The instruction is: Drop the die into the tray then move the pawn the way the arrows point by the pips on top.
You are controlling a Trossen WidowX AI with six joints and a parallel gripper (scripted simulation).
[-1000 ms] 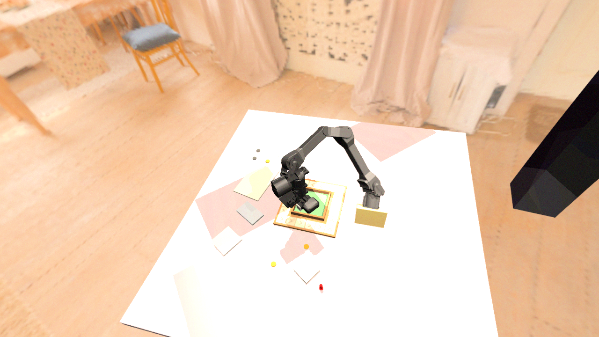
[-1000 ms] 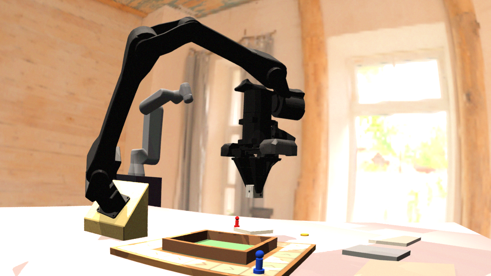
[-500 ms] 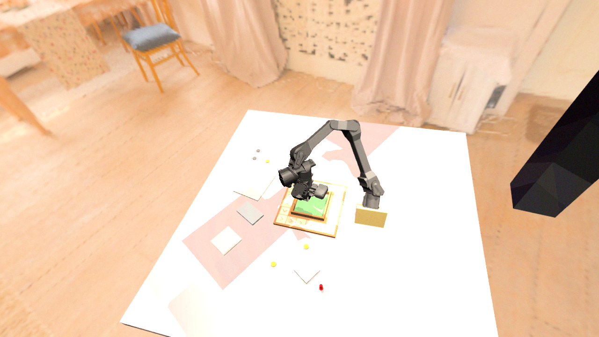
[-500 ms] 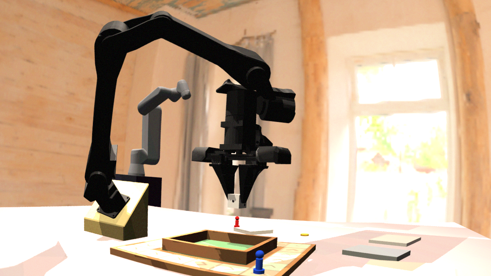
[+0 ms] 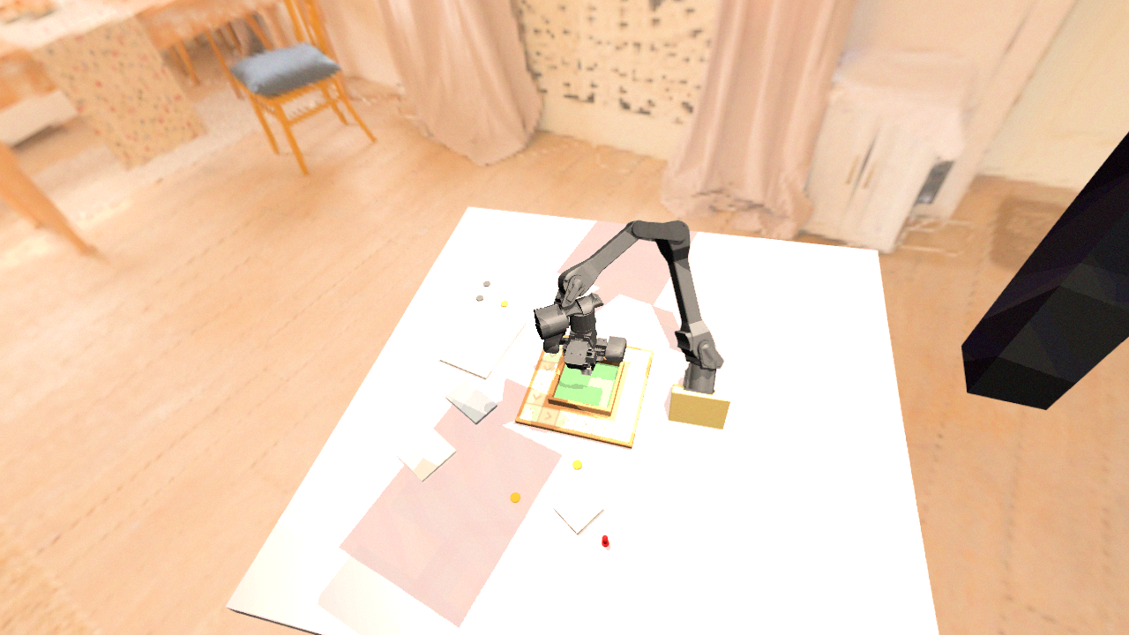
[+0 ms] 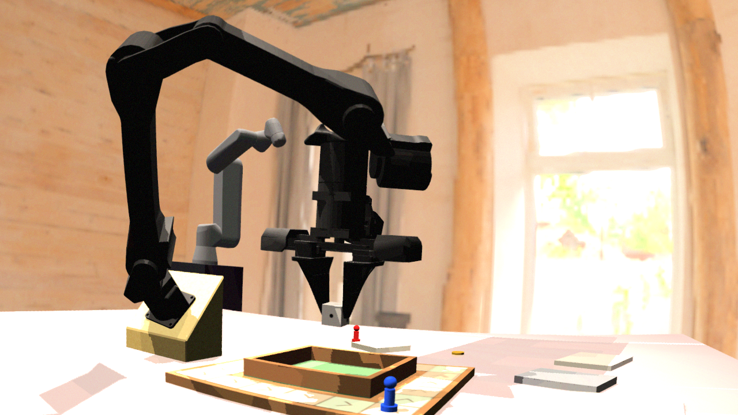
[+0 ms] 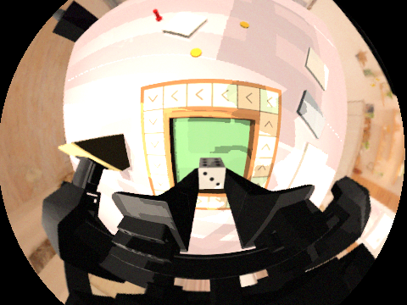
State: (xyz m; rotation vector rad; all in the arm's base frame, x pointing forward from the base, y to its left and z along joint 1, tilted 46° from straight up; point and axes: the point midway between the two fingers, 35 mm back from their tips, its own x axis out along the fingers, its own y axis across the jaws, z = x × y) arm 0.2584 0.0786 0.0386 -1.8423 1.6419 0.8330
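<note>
Right now my gripper tip is 12 cm short of the blue pawn, 11 cm to the left of it and 6 cm above it. The rest, counted from my gripper tip: red pawn (15 cm behind, 35 cm to the left, 7 cm below); then green tray floor (1 cm to the right, 8 cm below); then white die (right at my gripper tip).
</note>
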